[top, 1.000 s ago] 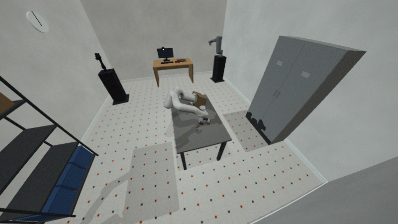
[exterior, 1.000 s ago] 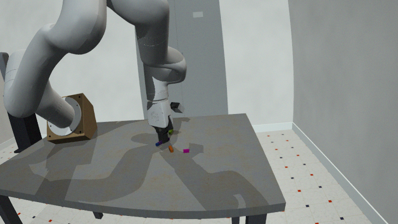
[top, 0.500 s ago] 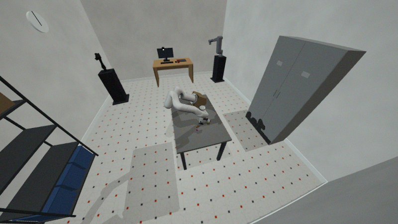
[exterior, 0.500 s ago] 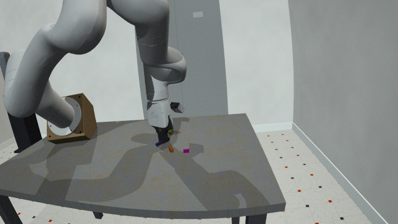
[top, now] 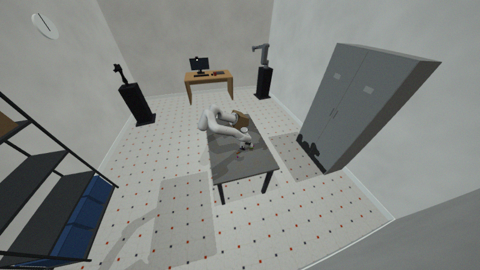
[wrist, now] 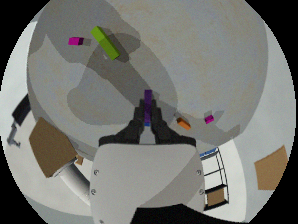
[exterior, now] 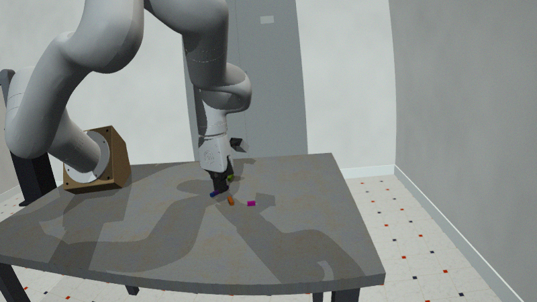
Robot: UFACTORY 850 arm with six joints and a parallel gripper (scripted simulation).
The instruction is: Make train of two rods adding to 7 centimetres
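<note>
Now: the purple rod 20 mm below my hand. Also, from my hand: lime rod: 20 mm ahead, 110 mm to the left, 20 mm below; then blue rod: 20 mm behind, 30 mm to the right, 20 mm below; then orange rod: 30 mm ahead, 80 mm to the right, 20 mm below.
</note>
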